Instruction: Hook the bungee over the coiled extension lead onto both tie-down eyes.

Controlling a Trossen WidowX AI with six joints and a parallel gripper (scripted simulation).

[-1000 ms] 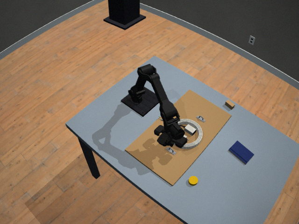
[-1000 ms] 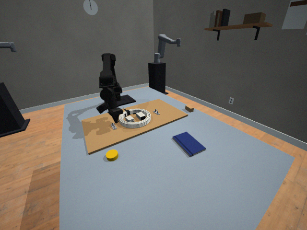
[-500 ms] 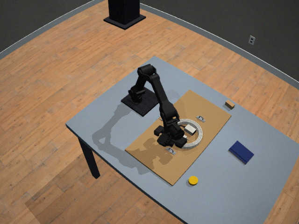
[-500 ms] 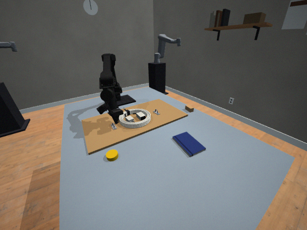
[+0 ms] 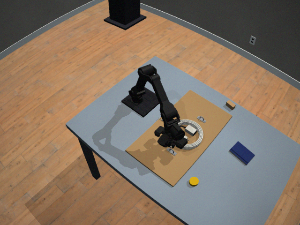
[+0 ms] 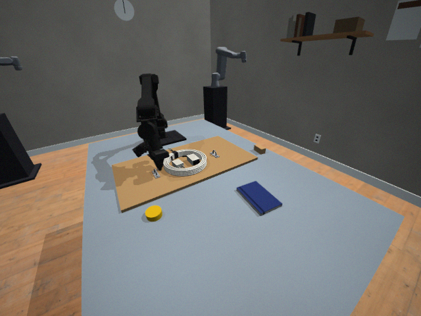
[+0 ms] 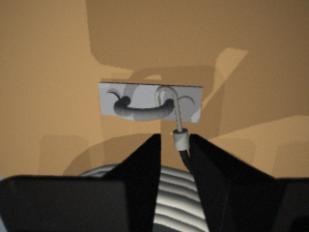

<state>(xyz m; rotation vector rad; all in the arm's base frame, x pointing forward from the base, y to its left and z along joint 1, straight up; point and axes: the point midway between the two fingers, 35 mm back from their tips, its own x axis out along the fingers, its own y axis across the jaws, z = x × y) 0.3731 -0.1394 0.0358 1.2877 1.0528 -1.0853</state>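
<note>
Right now my hand is 2 cm short of the extension lead coil, 12 cm to the right of it and 2 cm above it. From my hand the other things lie so: yellow disc 23 cm ahead, 10 cm to the right, 4 cm below; then small wooden block 12 cm ahead, 50 cm to the left, 4 cm below.
</note>
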